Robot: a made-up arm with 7 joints. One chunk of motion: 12 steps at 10 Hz.
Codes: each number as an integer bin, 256 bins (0 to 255) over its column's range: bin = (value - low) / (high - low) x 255, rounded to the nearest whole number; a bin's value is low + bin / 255 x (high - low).
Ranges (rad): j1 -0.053..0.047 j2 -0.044..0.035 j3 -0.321..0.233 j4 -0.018..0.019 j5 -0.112..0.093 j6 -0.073..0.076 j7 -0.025..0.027
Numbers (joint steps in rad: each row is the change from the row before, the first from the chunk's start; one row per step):
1: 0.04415 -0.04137 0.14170 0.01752 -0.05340 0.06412 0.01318
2: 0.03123 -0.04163 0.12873 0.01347 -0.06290 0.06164 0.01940
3: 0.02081 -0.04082 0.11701 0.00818 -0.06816 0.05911 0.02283
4: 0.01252 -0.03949 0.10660 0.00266 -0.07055 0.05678 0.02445
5: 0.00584 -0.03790 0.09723 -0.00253 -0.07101 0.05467 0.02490
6: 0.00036 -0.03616 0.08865 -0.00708 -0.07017 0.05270 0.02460
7: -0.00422 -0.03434 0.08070 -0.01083 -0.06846 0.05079 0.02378
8: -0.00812 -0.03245 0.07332 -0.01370 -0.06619 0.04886 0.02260
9: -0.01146 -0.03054 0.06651 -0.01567 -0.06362 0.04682 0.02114
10: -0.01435 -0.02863 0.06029 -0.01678 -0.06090 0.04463 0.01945
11: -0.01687 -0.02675 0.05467 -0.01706 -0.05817 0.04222 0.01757
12: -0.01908 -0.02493 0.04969 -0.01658 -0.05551 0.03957 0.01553
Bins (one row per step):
1: 248 8 213 245 73 235 187
2: 215 8 207 217 61 230 218
3: 188 10 202 180 55 226 235
4: 167 15 197 142 52 222 242
5: 150 20 193 107 51 218 245
6: 136 25 189 75 52 215 243
7: 124 31 185 49 54 212 239
8: 114 37 182 30 57 209 233
9: 106 43 178 16 60 205 226
10: 99 50 176 8 64 201 218
11: 92 56 173 6 67 197 209
12: 86 62 171 10 70 193 199

